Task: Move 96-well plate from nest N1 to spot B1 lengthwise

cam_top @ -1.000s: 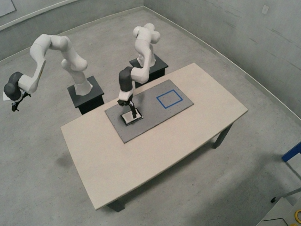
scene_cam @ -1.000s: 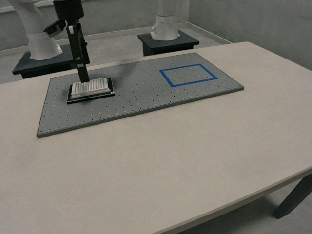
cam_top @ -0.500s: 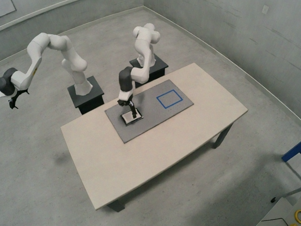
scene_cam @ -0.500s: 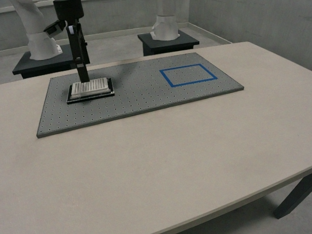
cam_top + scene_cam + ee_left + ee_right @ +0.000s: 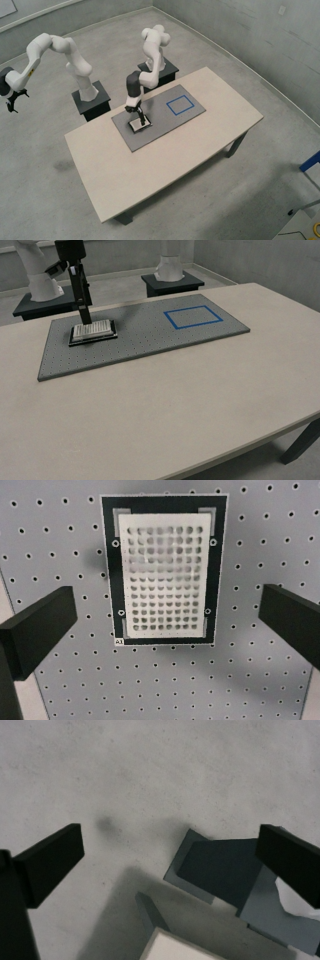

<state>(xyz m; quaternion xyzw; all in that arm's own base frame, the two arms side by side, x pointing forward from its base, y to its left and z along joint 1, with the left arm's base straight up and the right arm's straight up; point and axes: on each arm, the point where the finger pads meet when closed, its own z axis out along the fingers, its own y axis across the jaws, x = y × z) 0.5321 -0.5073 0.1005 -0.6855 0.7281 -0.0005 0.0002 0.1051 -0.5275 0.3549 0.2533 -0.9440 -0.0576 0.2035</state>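
Note:
Now: left hand 7 cm above the white 96-well plate. The rest, counted from my left hand: black plate nest: 8 cm below.

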